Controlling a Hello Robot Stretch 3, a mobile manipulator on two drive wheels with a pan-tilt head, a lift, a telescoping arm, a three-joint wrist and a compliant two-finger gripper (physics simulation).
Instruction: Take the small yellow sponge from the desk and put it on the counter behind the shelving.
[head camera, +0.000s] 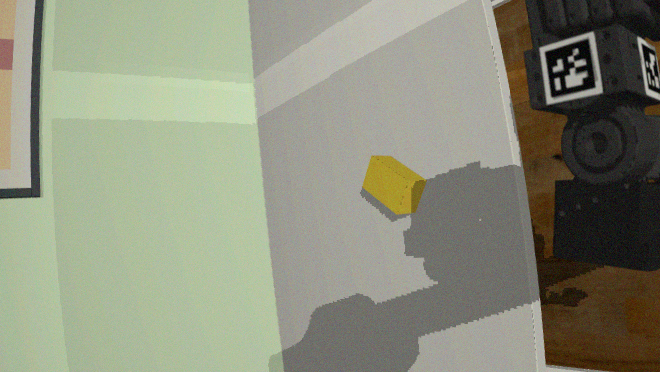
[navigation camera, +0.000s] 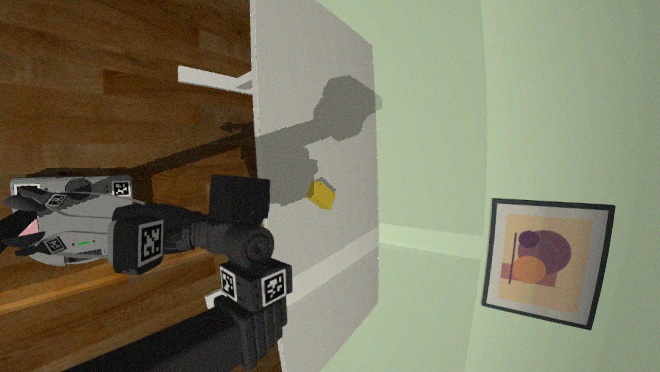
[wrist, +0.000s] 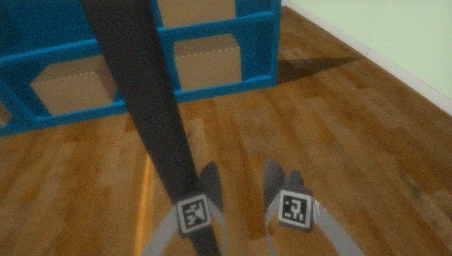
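Pixels of known places: gripper, fingertip midpoint: (navigation camera: 8, 219); robot's base, origin of the base link: (navigation camera: 79, 188).
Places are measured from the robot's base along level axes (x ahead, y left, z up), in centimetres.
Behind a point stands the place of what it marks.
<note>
The small yellow sponge (head camera: 390, 185) @(x -2.6, y -62.0, z 76.5 cm) (navigation camera: 323, 195) @(x -2.6, y -62.0, z 76.6 cm) lies on the white desk (head camera: 325, 125) @(x -17.4, y -86.0, z 72.0 cm) (navigation camera: 300, 65) @(x 41.8, y -55.1, z 72.0 cm), beside the edge of the robot's shadow. My gripper (wrist: 241, 178) @(x 0.3, y 6.4, z 80.8 cm) (navigation camera: 25, 222) is open and empty. In the wrist view bare wood floor shows between its fingertips. In the navigation view it points away from the desk, over the floor, well apart from the sponge. A blue shelving unit (wrist: 276, 50) stands ahead in the wrist view. The sponge does not show in the wrist view. The counter does not show.
Brown boxes (wrist: 207, 62) sit in the shelving. A dark mast (wrist: 145, 80) crosses the wrist view. The wrist joints (head camera: 597, 142) @(x -2.3, y -15.0, z 104.3 cm) (navigation camera: 256, 245) @(x -2.2, y -15.0, z 104.5 cm) are close to the desk's near edge. A green wall (head camera: 165, 225) @(x 2.4, y -122.1, z 98.3 cm) (navigation camera: 425, 150) @(x 16.8, y -121.2, z 96.8 cm) with a framed picture (navigation camera: 542, 260) @(x -32.2, y -121.9, z 150.8 cm) is behind the desk.
</note>
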